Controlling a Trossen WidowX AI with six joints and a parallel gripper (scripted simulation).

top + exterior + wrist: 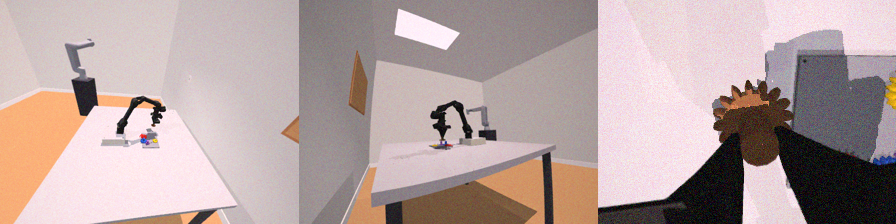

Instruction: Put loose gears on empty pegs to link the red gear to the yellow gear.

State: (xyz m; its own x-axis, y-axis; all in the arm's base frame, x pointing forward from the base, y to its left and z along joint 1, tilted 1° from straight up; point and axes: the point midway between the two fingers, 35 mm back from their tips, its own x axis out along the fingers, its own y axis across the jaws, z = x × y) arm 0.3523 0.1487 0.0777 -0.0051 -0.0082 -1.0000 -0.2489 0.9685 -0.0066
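Right now the purple gear is 6 cm behind my gripper tip, 22 cm to the right of it and 8 cm below it. The rest, counted from my gripper tip: yellow gear: 2 cm ahead, 18 cm to the right, 9 cm below; then brown gear: 1 cm below; then red gear: 10 cm behind, 13 cm to the right, 9 cm below.
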